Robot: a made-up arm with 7 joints. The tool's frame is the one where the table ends. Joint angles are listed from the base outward.
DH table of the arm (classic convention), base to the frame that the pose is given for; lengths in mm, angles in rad. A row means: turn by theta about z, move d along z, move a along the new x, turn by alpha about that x. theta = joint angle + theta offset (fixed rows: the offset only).
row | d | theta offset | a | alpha
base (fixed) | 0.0 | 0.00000 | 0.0 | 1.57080
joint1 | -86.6 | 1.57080 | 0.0 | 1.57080
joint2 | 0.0 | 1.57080 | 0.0 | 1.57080
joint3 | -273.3 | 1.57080 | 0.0 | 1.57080
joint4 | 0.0 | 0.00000 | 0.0 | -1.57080
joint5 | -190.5 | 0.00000 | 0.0 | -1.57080
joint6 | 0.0 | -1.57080 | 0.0 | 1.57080
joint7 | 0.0 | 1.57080 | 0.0 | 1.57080
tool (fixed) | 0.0 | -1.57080 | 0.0 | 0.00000
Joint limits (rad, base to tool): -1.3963..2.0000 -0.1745..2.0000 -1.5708..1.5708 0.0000..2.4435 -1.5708..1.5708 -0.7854..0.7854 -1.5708..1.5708
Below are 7 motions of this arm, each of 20 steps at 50 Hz.
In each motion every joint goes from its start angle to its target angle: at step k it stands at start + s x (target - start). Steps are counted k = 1, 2, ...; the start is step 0. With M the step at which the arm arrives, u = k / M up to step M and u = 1 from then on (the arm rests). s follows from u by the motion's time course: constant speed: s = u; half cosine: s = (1 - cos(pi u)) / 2; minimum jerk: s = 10 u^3 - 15 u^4 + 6 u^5.
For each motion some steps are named. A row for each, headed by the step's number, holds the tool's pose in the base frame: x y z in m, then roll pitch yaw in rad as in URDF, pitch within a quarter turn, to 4 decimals.
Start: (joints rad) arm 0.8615 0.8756 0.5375 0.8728 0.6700 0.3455 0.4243
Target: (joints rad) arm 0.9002 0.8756 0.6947 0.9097 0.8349 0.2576 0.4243
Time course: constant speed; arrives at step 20
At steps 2, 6, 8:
2: 0.2285 0.4394 -0.0310 -2.2994 -0.9527 2.5970
6: 0.2245 0.4413 -0.0279 -2.3355 -0.8819 2.6343
8: 0.2225 0.4423 -0.0265 -2.3510 -0.8463 2.6506

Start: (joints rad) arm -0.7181 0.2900 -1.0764 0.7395 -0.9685 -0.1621 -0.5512
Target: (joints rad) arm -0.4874 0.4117 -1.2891 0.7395 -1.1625 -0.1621 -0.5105
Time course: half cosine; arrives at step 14
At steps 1, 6, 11, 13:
1: -0.2356 0.0972 -0.3637 0.3357 -0.6353 -1.8817
6: -0.2110 0.1126 -0.3778 0.4370 -0.6317 -2.1032
11: -0.1769 0.1344 -0.3929 0.5439 -0.5888 -2.3810
13: -0.1702 0.1387 -0.3953 0.5595 -0.5767 -2.4310

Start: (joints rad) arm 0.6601 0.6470 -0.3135 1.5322 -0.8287 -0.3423 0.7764
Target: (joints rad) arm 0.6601 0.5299 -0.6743 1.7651 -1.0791 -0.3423 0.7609
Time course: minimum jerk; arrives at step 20
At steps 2, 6, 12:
2: 0.3020 0.2080 -0.0940 1.1845 0.1757 -2.1201
6: 0.3008 0.1911 -0.0981 1.1627 0.2197 -2.1790
12: 0.2892 0.1364 -0.1112 1.0980 0.3565 -2.3902

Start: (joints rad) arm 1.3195 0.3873 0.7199 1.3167 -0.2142 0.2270 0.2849
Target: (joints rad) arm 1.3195 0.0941 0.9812 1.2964 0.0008 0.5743 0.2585
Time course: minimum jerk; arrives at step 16
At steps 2, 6, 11, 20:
2: 0.2788 0.3198 0.0710 -2.7284 -0.7472 -2.8946
6: 0.2914 0.3088 0.0587 -2.5248 -0.7616 3.1081
11: 0.3169 0.2801 0.0313 -2.1492 -0.6762 2.5460
20: 0.3248 0.2689 0.0219 -2.0567 -0.6210 2.3834

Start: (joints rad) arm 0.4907 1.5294 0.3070 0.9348 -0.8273 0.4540 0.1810
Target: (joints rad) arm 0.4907 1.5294 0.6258 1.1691 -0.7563 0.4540 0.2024
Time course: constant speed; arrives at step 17
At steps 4, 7, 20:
4: 0.1098 0.4666 0.1082 2.0673 -0.1333 -0.2979
7: 0.1051 0.4603 0.1173 2.1076 -0.1871 -0.3366
20: 0.0838 0.4383 0.1448 2.2716 -0.3443 -0.4798

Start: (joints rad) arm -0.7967 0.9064 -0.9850 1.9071 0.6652 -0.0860 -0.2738
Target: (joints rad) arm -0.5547 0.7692 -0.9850 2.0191 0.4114 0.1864 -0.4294
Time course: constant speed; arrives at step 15
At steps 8, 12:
8: -0.0740 0.1360 -0.2508 -0.4132 -0.5981 -0.3225
12: -0.0568 0.1247 -0.2516 -0.3243 -0.6816 -0.3994

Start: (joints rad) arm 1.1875 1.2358 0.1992 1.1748 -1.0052 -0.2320 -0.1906
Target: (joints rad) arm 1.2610 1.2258 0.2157 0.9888 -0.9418 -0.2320 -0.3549
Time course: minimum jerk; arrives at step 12
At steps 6, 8, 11, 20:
6: 0.1390 0.4402 0.1248 2.8519 -0.0241 -0.9553
8: 0.1387 0.4482 0.1215 2.8808 -0.0820 -0.9655
11: 0.1386 0.4537 0.1189 2.9019 -0.1232 -0.9727
20: 0.1386 0.4539 0.1188 2.9024 -0.1242 -0.9729

